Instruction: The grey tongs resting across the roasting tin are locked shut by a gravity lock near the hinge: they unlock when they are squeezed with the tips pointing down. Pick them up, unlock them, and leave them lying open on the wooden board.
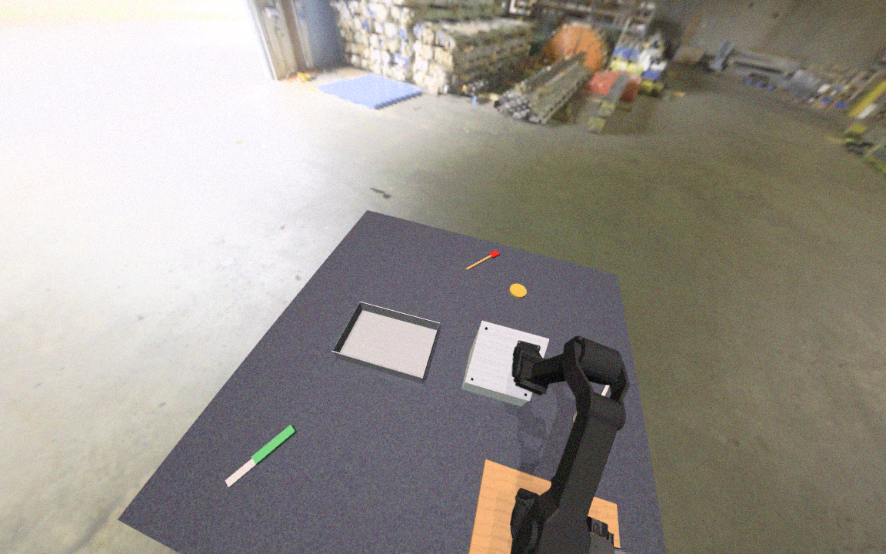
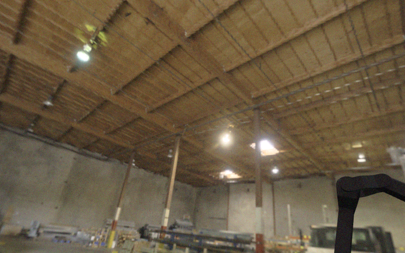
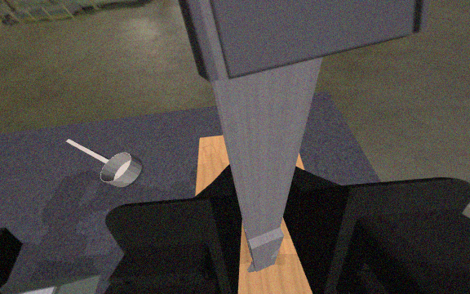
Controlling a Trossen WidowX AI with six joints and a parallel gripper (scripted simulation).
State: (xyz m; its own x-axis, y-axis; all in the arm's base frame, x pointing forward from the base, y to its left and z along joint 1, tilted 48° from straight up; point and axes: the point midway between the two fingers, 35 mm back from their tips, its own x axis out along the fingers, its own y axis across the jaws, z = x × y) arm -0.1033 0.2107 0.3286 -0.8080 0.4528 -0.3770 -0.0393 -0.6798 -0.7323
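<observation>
My gripper tip is now 22 cm above the wooden board. From my gripper tip the other things lie so: roasting tin 56 cm ahead, 38 cm to the right, 20 cm below.
</observation>
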